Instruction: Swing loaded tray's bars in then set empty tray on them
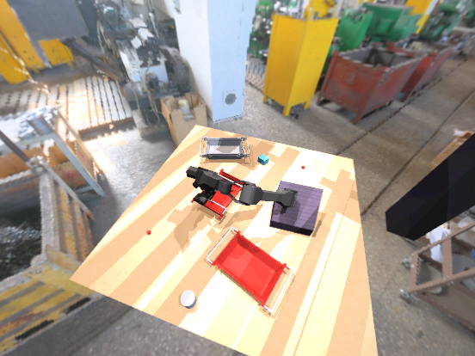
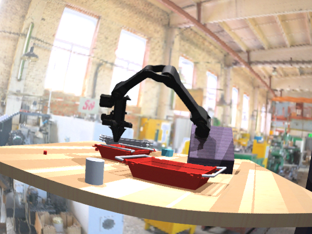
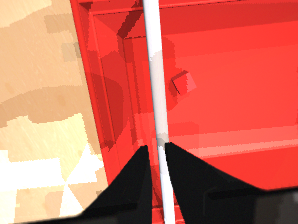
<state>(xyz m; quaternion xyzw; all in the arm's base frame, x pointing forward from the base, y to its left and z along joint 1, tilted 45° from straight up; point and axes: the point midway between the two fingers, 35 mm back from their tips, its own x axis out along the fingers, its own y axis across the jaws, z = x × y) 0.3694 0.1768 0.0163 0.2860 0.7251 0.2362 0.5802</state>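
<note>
My gripper tip is 32 cm past the red tray, 22 cm to the right of it and 4 cm above it. Also, from my gripper tip: cyan block: 50 cm to the right, 15 cm behind, 6 cm below; then grey cylinder: 45 cm to the left, 14 cm behind, 5 cm below.
</note>
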